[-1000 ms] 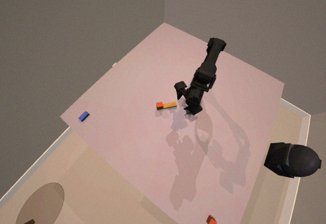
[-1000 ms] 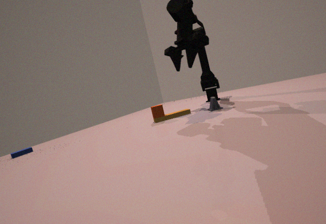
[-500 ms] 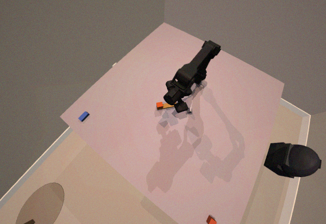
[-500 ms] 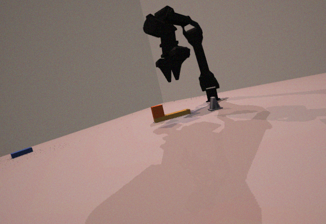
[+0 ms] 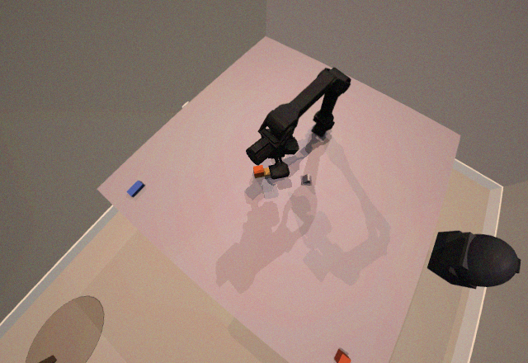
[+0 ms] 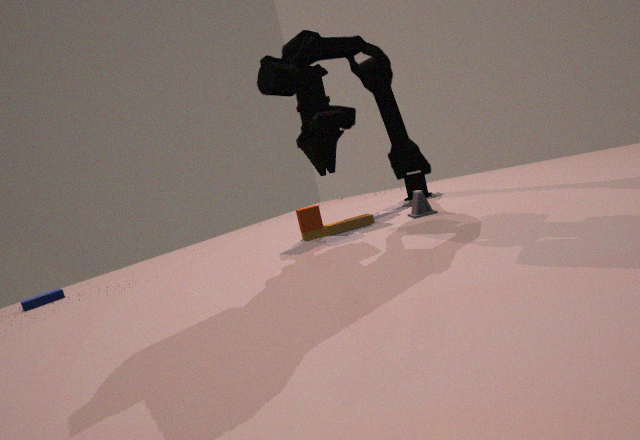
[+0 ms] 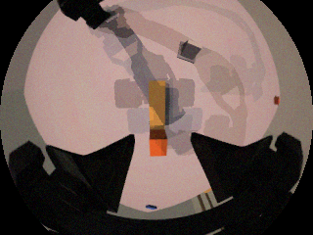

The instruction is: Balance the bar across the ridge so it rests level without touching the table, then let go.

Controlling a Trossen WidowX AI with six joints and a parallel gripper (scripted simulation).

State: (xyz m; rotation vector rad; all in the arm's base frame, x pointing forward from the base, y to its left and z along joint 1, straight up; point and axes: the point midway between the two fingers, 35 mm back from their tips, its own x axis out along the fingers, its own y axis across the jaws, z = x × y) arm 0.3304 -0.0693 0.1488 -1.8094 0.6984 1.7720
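Now: the bar 90 mm below my gripper tip, 20 mm to the right of it and 20 mm ahead of it. Round my gripper tip: red block (570 mm to the left, 410 mm ahead, 100 mm below); blue block (430 mm to the right, 410 mm ahead, 110 mm below).
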